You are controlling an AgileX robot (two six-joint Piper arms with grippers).
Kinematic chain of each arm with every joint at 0, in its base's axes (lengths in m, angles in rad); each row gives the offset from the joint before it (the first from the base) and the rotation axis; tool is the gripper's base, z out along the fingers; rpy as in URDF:
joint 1: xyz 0 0 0.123 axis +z
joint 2: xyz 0 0 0 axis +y
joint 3: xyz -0.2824 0 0.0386 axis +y
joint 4: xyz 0.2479 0 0.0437 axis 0.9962 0 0.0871
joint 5: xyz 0 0 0 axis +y
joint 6: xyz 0.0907 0 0.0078 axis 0.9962 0 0.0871
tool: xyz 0 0 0 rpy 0 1.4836 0
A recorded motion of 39 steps. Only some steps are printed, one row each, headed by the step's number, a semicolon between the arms.
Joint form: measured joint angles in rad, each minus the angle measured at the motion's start. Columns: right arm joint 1, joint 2, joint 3, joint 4, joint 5, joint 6; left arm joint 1, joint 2, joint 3, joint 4, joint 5, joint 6.
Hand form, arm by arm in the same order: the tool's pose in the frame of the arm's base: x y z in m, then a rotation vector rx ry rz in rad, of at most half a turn. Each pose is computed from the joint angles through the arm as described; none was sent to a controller.
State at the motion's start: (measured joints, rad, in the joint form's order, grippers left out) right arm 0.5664 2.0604 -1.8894 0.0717 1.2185 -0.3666; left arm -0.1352 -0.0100 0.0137 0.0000 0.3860 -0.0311
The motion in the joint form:
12: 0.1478 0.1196 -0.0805 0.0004 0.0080 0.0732; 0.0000 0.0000 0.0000 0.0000 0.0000 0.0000
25: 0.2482 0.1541 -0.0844 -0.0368 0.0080 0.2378; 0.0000 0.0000 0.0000 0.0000 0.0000 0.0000
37: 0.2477 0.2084 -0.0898 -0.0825 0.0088 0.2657; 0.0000 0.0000 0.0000 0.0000 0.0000 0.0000
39: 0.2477 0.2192 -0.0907 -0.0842 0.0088 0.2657; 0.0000 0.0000 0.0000 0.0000 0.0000 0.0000
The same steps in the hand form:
12: 0.3471 0.3091 0.2349 -1.3953 2.5822 0.1695; 0.0517 -0.0070 0.1743 0.0975 1.8723 -0.1145
25: 0.3194 0.3430 0.2197 -1.3381 2.6514 0.1431; 0.0517 -0.0070 0.1743 0.0975 1.8723 -0.1145
37: 0.3259 0.3439 0.1955 -1.3313 2.6942 0.0594; 0.0517 -0.0070 0.1743 0.0975 1.8723 -0.1145
39: 0.3266 0.3444 0.1906 -1.3360 2.7018 0.0521; 0.0517 -0.0070 0.1743 0.0975 1.8723 -0.1145

